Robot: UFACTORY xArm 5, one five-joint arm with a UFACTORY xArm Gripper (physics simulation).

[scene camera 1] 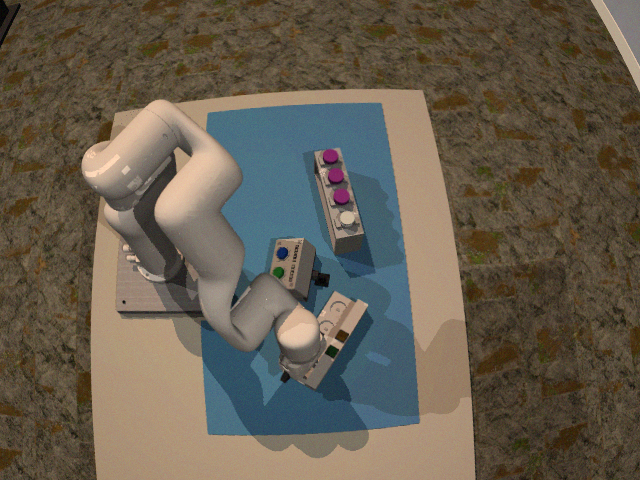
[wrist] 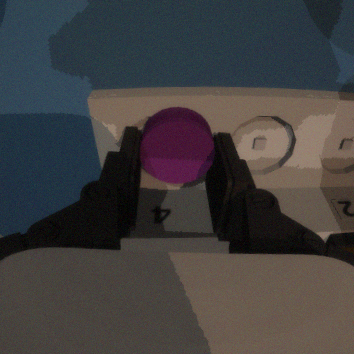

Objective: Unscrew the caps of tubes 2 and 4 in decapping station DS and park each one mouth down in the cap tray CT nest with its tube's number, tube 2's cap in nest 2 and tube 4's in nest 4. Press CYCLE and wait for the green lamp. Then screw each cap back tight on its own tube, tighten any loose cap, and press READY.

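Seen in the pictures: gripper, fingertip midpoint: (wrist: 175,154); arm's base, link origin: (scene camera 1: 159,257).
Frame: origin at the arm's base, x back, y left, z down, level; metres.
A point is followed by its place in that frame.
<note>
My gripper (wrist: 175,154) {x -0.338, y -0.247, z 0.003 m} is shut on a magenta cap (wrist: 177,150) {x -0.331, y -0.241, z -0.007 m}. The cap is over the nest marked 4 at the end of the cap tray (scene camera 1: 356,310) {x -0.452, y -0.135, z -0.027 m} (wrist: 120,102) {x -0.302, y -0.253, z 0.007 m}; whether it touches the tray is hard to tell. Two more round nests show beside it in the wrist view, the farther one by a number 2. The decapping station (scene camera 1: 349,243) {x -0.442, y 0.015, z -0.036 m} holds a row with three magenta caps (scene camera 1: 330,156) {x -0.405, y 0.196, z -0.103 m} (scene camera 1: 336,176) {x -0.416, y 0.145, z -0.103 m} (scene camera 1: 341,196) {x -0.425, y 0.095, z -0.102 m} and a whitish round top (scene camera 1: 347,219) {x -0.435, y 0.042, z -0.100 m} at the near end. The button box (scene camera 1: 306,271) {x -0.348, y -0.048, z -0.037 m} has a blue button (scene camera 1: 282,252) {x -0.298, y -0.010, z -0.052 m} and a green button (scene camera 1: 278,271) {x -0.290, y -0.053, z -0.052 m}.
The tray carries a brown square (scene camera 1: 341,335) {x -0.418, y -0.191, z -0.035 m} and a dark green square (scene camera 1: 331,351) {x -0.397, y -0.226, z -0.035 m}. A small black block (scene camera 1: 322,279) {x -0.383, y -0.051, z 0.008 m} sticks out beside the button box, between station and tray. All stand on a blue mat (scene camera 1: 268,139) {x -0.256, y 0.326, z 0.018 m}. The arm covers part of the tray in the scene view.
</note>
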